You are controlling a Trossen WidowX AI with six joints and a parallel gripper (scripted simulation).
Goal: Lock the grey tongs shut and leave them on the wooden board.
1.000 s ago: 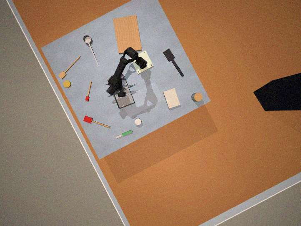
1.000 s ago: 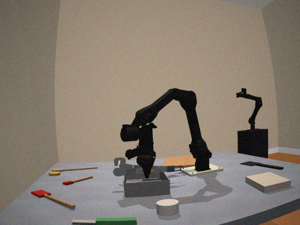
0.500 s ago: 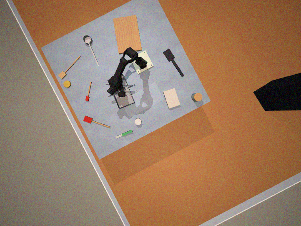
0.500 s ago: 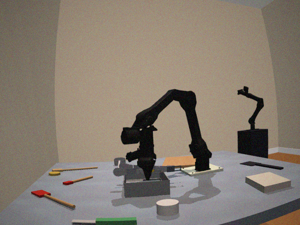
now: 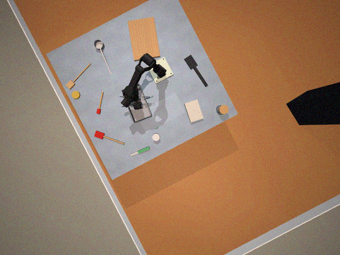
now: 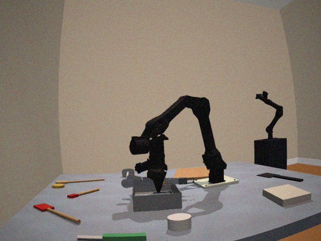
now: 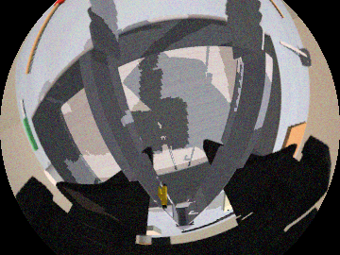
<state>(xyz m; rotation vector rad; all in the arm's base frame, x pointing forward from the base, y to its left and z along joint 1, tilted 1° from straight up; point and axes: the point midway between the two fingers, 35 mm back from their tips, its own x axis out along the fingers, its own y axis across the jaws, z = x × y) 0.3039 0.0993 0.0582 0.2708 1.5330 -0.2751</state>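
Now: gripper tip 20 mm short of the grey roasting tin and 20 mm to the right of it. Also, from my gripper tip: white puck: 40 mm ahead, 370 mm to the left, 10 mm below; red spatula: 420 mm ahead, 130 mm to the left, 20 mm below; green-handled tool: 240 mm ahead, 400 mm to the left, 20 mm below.
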